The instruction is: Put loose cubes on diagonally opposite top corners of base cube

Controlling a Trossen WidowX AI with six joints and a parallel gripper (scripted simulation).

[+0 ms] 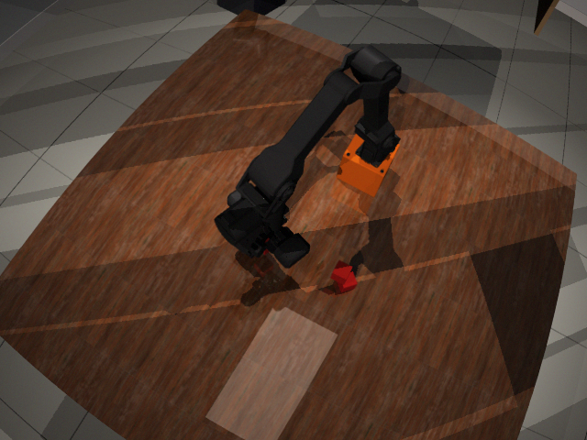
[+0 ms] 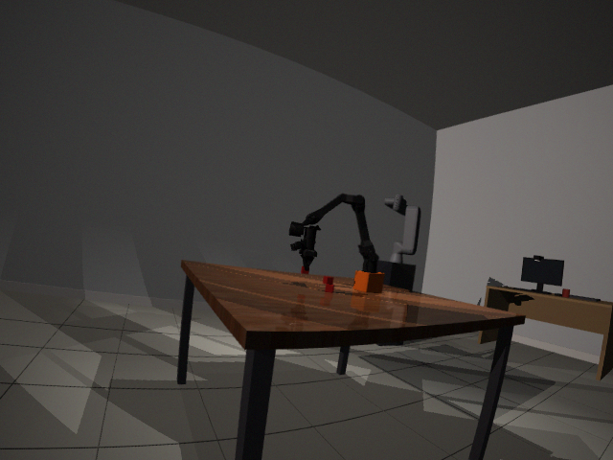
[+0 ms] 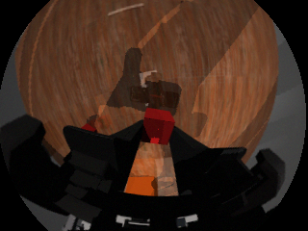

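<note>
The red cube is 6 cm behind my gripper tip, 16 cm to the left of it and 2 cm below it.
</note>
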